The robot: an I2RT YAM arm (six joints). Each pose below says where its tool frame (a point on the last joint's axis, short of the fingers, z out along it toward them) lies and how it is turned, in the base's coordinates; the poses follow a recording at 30 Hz.
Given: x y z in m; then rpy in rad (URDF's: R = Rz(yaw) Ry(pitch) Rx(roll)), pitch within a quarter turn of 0, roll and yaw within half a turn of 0.
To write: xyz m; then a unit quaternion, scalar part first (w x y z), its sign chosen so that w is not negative. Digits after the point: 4 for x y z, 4 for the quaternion.
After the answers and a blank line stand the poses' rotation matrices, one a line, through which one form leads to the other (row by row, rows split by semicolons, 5 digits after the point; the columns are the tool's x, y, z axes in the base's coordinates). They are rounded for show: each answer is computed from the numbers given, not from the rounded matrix.
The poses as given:
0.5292 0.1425 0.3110 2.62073 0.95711 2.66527
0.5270 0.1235 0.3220 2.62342 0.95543 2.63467
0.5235 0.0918 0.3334 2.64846 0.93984 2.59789
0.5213 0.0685 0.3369 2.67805 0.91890 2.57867
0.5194 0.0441 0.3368 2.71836 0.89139 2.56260
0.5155 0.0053 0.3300 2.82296 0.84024 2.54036
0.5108 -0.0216 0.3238 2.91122 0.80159 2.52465
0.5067 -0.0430 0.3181 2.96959 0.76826 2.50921
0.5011 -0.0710 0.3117 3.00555 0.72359 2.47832
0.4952 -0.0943 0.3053 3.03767 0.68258 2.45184
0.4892 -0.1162 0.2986 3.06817 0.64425 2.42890
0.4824 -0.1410 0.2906 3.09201 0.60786 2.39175
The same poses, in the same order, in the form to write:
0.5292 0.1425 0.3110 0.4863 0.0871 0.8615 0.1171
0.5270 0.1235 0.3220 0.4873 0.1012 0.8605 0.1088
0.5235 0.0918 0.3334 0.4814 0.1257 0.8626 0.0917
0.5213 0.0685 0.3369 0.4718 0.1444 0.8663 0.0779
0.5194 0.0441 0.3368 0.4580 0.1651 0.8713 0.0613
0.5155 0.0053 0.3300 0.4275 0.2051 0.8802 0.0191
0.5108 -0.0216 0.3238 0.4014 0.2350 0.8851 -0.0168
0.5067 -0.0430 0.3181 0.3796 0.2566 0.8879 -0.0404
0.5011 -0.0710 0.3117 0.3546 0.2811 0.8901 -0.0549
0.4952 -0.0943 0.3053 0.3311 0.3018 0.8915 -0.0669
0.4892 -0.1162 0.2986 0.3086 0.3198 0.8924 -0.0777
0.4824 -0.1410 0.2906 0.2871 0.3424 0.8903 -0.0876

-0.51178 0.03617 0.85835; 0.26405 0.95737 0.11710; -0.81753 0.28658 -0.49952
-0.50466 0.06818 0.86062; 0.28025 0.95583 0.08862; -0.81656 0.28591 -0.50148
-0.50485 0.12855 0.85358; 0.30517 0.95157 0.03719; -0.80746 0.27926 -0.51963
-0.51308 0.17676 0.83994; 0.32377 0.94614 -0.00133; -0.79493 0.27127 -0.54267
-0.52592 0.23147 0.81843; 0.34381 0.93799 -0.04435; -0.77795 0.25806 -0.57289
-0.55027 0.34478 0.76048; 0.37746 0.91511 -0.14177; -0.74480 0.20904 -0.63370
-0.56734 0.42945 0.70264; 0.40242 0.88902 -0.21844; -0.71846 0.15883 -0.67719
-0.58006 0.48641 0.65340; 0.42505 0.86502 -0.26661; -0.69489 0.12308 -0.70851
-0.59054 0.53925 0.60039; 0.46143 0.83599 -0.29701; -0.66208 0.10164 -0.74251
-0.59857 0.58244 0.54999; 0.49377 0.80888 -0.31922; -0.63080 0.08049 -0.77176
-0.60494 0.61878 0.50116; 0.52280 0.78337 -0.33616; -0.60060 0.05865 -0.79740
-0.60071 0.65997 0.45120; 0.55944 0.75019 -0.35248; -0.57111 0.04068 -0.81986

